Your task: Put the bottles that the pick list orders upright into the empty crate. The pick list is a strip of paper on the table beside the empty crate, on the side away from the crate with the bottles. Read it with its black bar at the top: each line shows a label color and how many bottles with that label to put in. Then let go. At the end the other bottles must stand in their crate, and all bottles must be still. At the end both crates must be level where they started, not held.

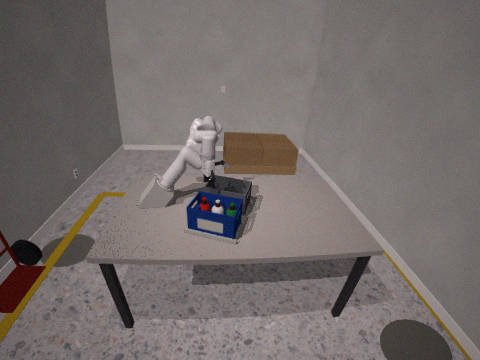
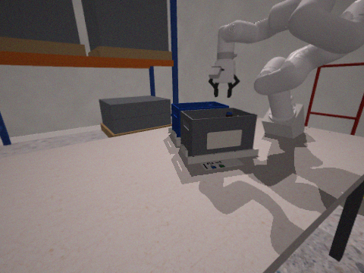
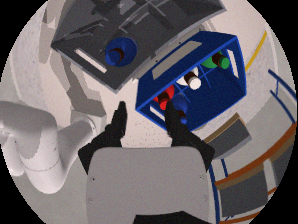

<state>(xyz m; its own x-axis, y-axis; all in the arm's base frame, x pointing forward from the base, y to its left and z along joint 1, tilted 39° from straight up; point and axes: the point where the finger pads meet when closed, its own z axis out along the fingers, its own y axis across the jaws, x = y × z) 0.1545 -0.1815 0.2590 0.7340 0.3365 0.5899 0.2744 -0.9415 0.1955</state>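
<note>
The red-capped bottle is 3 cm behind my hand, 6 cm to the right of it and 15 cm below it. The rest, counted from my hand: blue crate (3 cm ahead, 14 cm to the right, 16 cm below); white-capped bottle (5 cm ahead, 9 cm to the right, 15 cm below); grey crate (14 cm ahead, 8 cm to the left, 16 cm below).
</note>
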